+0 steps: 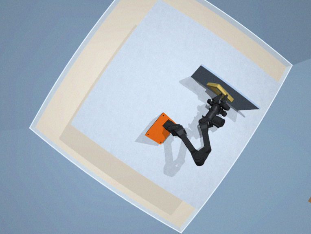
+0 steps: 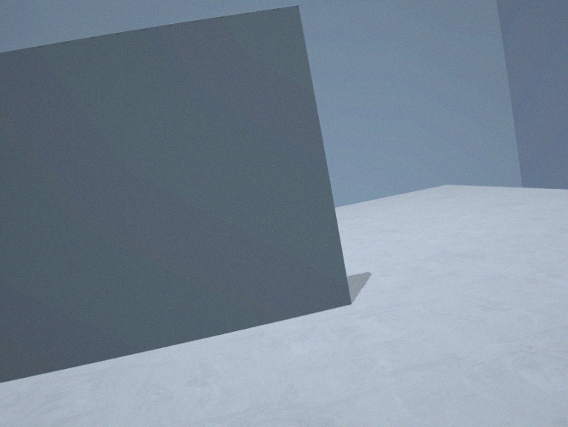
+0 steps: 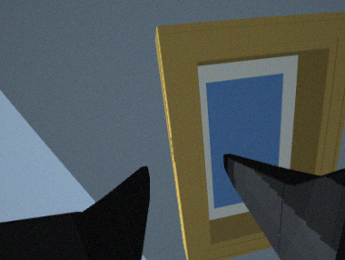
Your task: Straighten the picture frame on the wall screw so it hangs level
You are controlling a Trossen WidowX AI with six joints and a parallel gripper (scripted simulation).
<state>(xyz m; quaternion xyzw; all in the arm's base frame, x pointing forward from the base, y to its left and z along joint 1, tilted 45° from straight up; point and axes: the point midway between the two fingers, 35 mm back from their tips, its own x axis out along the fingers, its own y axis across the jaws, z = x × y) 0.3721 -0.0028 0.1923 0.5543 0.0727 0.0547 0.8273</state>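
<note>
Right now my gripper tip is 10 mm short of the picture frame, 30 mm to the right of it and 50 mm above it. From my gripper tip the other things lie so: grey wall panel: 30 mm ahead, 10 mm to the left, 60 mm below.
</note>
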